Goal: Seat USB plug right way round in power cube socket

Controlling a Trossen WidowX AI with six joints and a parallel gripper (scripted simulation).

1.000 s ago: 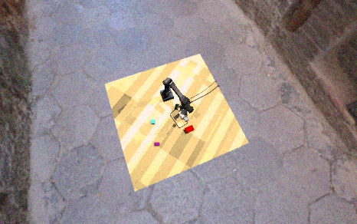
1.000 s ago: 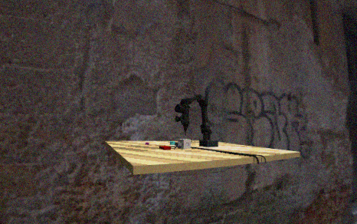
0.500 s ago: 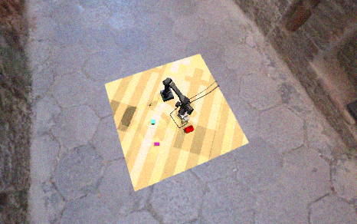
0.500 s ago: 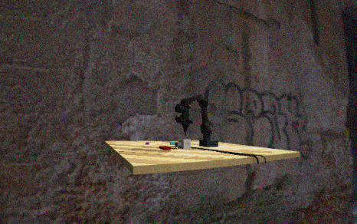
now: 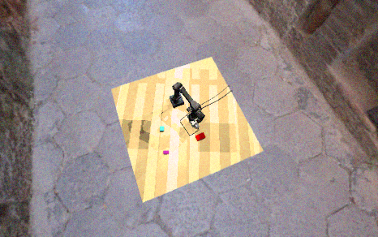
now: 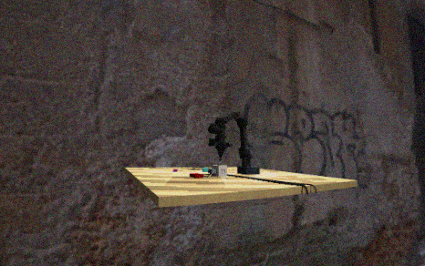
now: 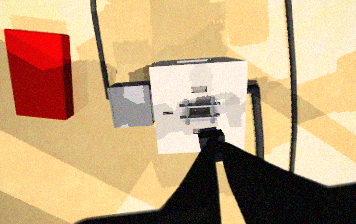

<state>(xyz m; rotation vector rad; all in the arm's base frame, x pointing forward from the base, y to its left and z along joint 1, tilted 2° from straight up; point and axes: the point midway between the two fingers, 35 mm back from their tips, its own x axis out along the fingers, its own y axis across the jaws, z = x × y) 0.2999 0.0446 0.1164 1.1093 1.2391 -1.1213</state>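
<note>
My gripper tip is 2 cm above the USB plug. Round my gripper tip: cyan block 11 cm behind, 33 cm to the right, 12 cm below; then red block 18 cm ahead, 3 cm to the right, 13 cm below; then purple block 13 cm ahead, 42 cm to the right, 13 cm below.
</note>
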